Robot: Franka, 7 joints.
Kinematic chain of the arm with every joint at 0, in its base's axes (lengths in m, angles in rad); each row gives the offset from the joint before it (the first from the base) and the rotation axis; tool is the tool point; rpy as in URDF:
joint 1: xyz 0 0 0.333 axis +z
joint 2: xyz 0 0 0 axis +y
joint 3: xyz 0 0 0.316 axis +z
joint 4: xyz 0.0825 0 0 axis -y
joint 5: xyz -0.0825 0 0.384 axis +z
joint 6: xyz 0 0 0 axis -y
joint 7: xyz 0.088 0 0 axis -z
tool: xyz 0 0 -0.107 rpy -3.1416 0 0
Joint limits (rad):
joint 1: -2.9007..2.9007
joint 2: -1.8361..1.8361
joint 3: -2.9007..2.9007
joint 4: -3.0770..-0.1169
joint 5: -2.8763..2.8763
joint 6: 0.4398..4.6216
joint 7: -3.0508..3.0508
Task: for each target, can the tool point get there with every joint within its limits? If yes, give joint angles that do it. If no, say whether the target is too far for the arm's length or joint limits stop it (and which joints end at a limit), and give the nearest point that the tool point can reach.
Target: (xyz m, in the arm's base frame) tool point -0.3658 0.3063 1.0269
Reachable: yes | joints -0.0695 -0.8307 0.9398 -0.8115 0.8534 2.8276 -1.0153
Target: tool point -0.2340 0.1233 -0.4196
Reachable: no: joint limits stop it (at a limit: joint 2) | nearest point -0.2357 0.1242 -0.3605 | short by 0.059 m
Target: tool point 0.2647 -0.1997 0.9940
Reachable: yes | joints -1.2518 -0.0177 0.9991 -0.7809 -1.5236 1.0236 -0.2330
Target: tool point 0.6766 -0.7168 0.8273
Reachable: no: too far | nearest point 0.5264 -0.5577 0.7176 | short by 0.245 m
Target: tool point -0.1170 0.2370 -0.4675
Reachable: no: joint limits stop it (at a limit: joint 2) | nearest point -0.1184 0.2399 -0.3605 | short by 0.107 m
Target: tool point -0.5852 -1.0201 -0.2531
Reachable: no: too far | nearest point -0.3821 -0.6660 -0.0497 | short by 0.456 m
